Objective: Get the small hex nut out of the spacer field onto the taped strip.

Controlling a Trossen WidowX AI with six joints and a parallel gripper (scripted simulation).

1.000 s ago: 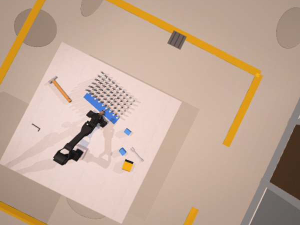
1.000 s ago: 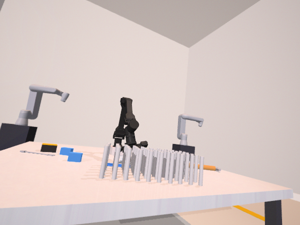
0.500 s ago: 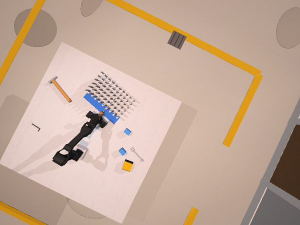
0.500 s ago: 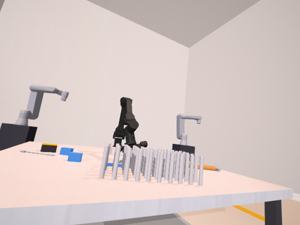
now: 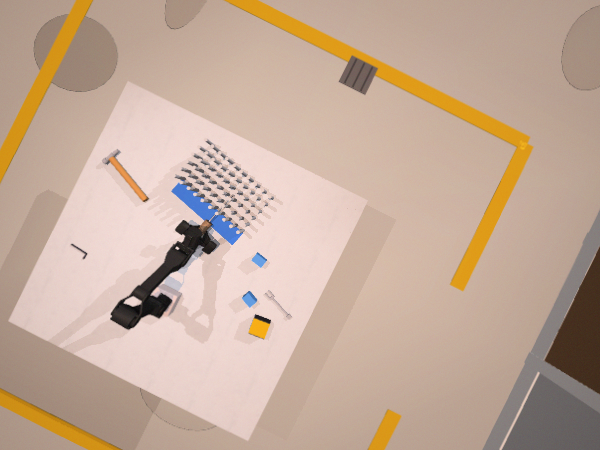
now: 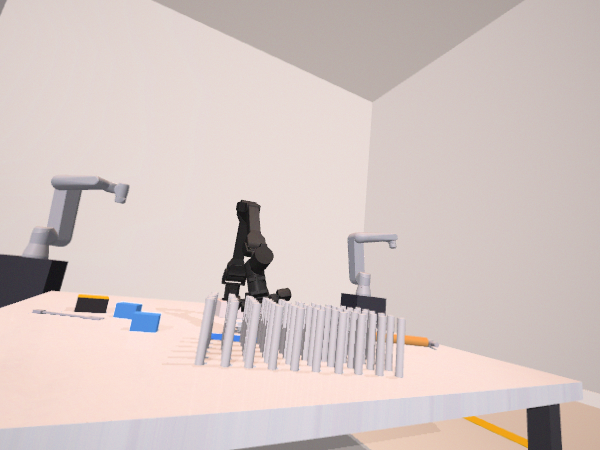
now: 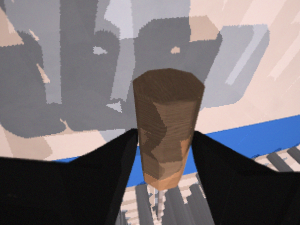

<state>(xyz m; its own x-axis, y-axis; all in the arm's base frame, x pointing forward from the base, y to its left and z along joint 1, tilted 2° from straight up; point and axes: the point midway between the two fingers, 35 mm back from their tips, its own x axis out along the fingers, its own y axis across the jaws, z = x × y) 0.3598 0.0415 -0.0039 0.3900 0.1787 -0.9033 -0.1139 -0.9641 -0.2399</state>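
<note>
The blue taped strip lies 70 mm ahead of my gripper tip, 30 mm to the left of it and 20 mm below it. From my gripper tip the other things lie so: screwdriver 100 mm ahead, 10 mm to the right; then black hex key 430 mm behind, 420 mm to the left, 10 mm below; then grey wrench 510 mm to the right, 100 mm behind, 10 mm below.
</note>
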